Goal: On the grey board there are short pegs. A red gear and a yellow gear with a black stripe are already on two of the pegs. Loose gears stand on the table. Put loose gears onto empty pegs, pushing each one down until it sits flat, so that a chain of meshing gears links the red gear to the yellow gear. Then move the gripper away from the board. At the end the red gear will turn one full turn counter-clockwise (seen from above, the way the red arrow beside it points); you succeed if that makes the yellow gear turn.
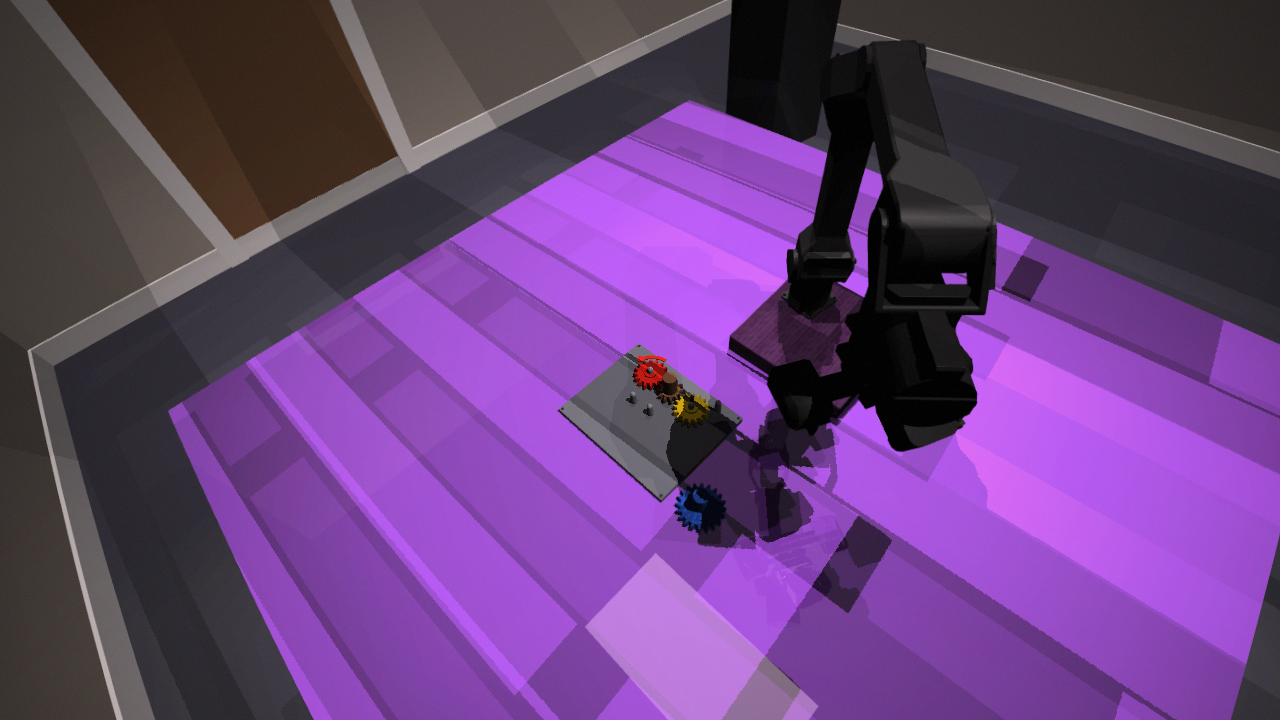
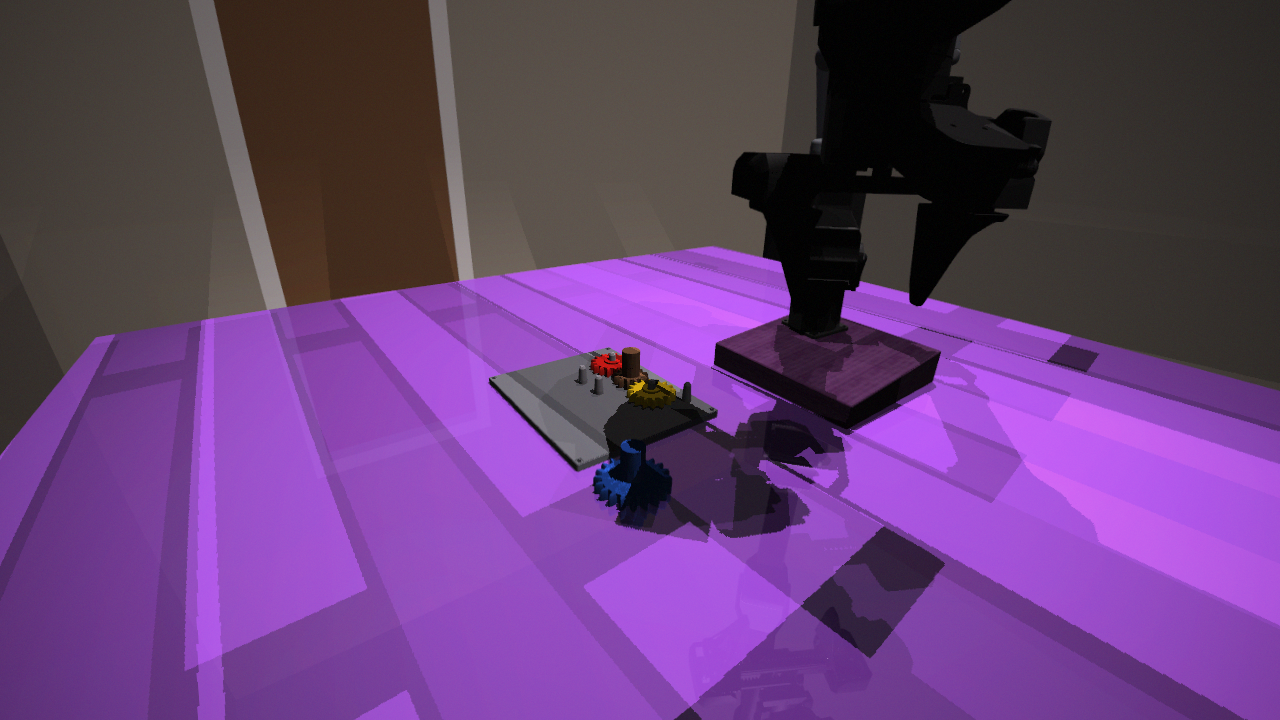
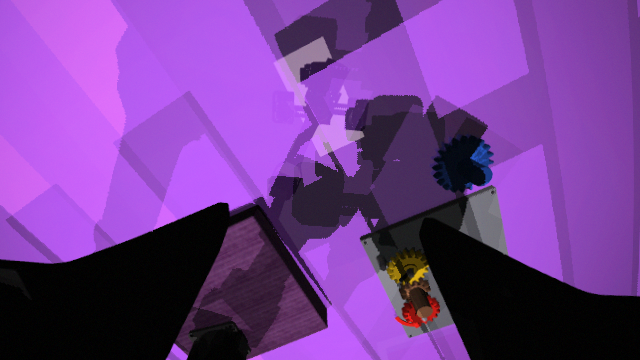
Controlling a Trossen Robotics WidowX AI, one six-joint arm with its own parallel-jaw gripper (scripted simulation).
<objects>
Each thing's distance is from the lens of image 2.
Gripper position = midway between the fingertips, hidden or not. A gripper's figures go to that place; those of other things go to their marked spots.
my gripper (image 2: pixel 857 305): 38 cm
blue gear (image 2: pixel 632 481): 41 cm
</objects>
